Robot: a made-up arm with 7 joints.
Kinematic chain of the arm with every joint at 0, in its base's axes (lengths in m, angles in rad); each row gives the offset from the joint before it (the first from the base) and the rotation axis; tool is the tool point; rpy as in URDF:
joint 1: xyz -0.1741 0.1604 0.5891 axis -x
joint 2: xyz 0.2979 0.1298 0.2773 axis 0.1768 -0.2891 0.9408
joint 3: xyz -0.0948 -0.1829 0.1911 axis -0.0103 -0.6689 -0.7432
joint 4: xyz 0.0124 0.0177 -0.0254 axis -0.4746 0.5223 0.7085
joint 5: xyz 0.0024 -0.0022 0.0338 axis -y
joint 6: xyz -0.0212 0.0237 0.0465 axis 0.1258 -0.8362 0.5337
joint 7: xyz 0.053 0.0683 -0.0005 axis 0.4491 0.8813 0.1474
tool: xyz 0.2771 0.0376 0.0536 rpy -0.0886 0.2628 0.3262
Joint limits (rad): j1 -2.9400..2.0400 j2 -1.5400..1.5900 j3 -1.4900..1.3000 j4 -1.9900..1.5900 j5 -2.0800..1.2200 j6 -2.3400..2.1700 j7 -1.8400..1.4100
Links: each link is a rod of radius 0.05 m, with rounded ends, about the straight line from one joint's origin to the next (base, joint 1, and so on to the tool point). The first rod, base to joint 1, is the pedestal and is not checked.
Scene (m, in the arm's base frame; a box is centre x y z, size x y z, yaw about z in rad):
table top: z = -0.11
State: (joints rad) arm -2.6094 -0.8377 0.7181 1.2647 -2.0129 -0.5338 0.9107
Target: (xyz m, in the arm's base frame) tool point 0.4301 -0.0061 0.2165
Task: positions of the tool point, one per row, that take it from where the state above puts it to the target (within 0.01 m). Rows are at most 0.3 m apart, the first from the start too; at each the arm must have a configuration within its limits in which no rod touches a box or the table.
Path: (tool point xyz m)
1: -0.2082 -0.1433 0.3788
2: -0.0319 0.0515 0.4466
3: 0.2389 0.0983 0.3931
4: 0.4301 -0.0061 0.2165

